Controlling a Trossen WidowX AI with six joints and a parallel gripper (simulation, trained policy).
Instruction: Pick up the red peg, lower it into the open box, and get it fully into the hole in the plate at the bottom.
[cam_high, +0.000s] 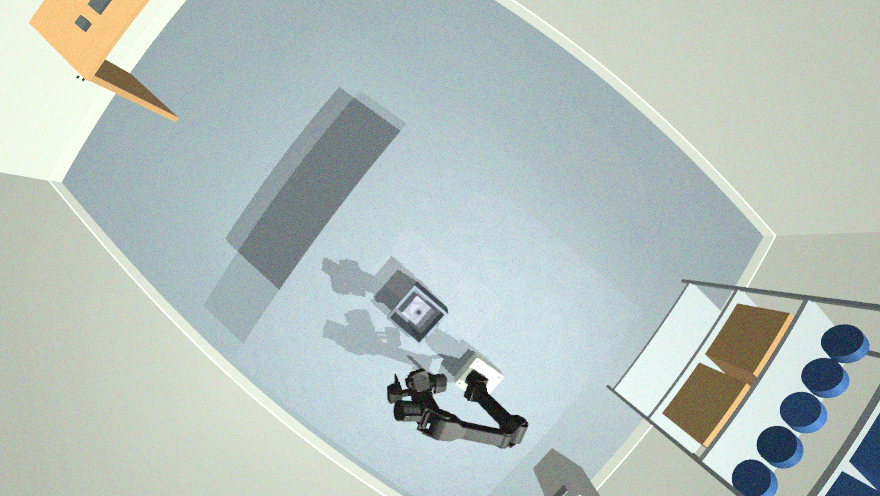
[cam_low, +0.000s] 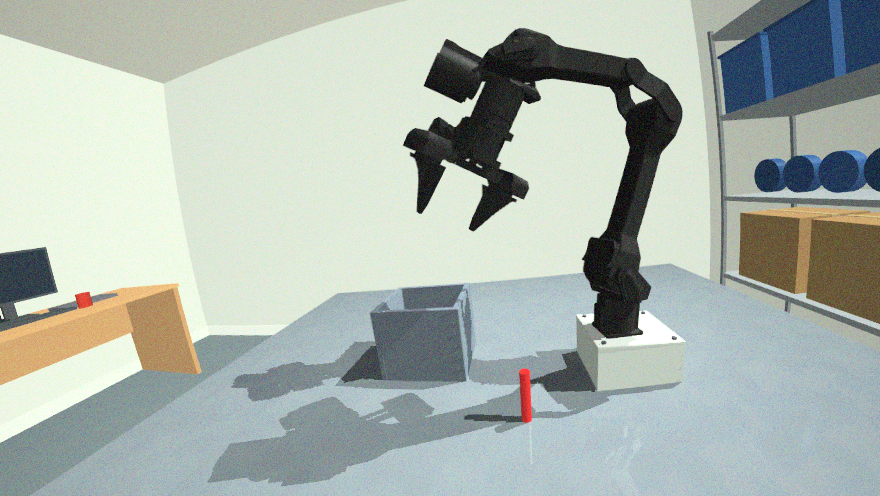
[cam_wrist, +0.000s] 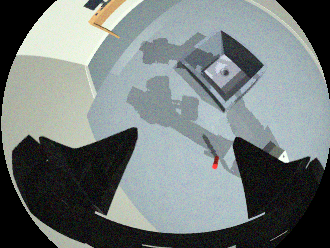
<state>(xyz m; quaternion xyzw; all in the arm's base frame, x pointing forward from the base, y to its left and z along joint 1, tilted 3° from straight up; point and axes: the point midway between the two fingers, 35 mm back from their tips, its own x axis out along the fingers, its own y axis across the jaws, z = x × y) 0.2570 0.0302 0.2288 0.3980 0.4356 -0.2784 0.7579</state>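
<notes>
The red peg is 80 mm behind my gripper tip, 70 mm to the left of it and 250 mm below it. From my gripper tip the other things lie so: pale plate: 60 mm ahead, 150 mm to the right, 240 mm below.
</notes>
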